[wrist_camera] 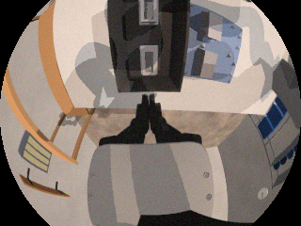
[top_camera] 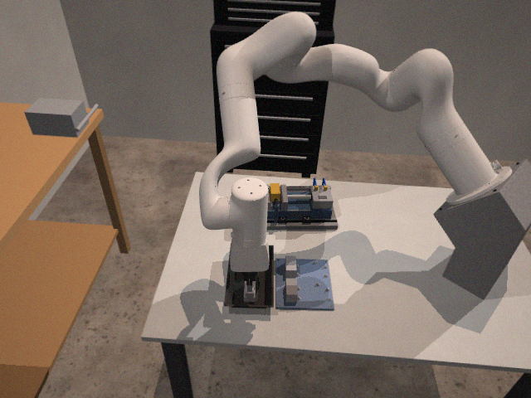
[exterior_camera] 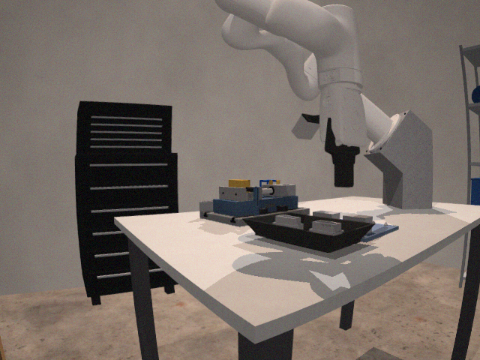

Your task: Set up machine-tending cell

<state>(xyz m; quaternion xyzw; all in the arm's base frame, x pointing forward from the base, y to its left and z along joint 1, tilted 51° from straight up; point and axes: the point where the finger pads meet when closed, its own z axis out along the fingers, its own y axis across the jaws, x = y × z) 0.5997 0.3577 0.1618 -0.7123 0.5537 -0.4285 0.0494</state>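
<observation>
The brass blank is 410 mm to the right of my hand, 90 mm behind it and 40 mm below it. The rest, counted from my hand: blue vise: 410 mm to the right, 160 mm behind, 90 mm below; then aluminium blank: 130 mm to the right, 130 mm behind, 110 mm below; then fixed jaw: 410 mm to the right, 60 mm below, 60 mm behind.
</observation>
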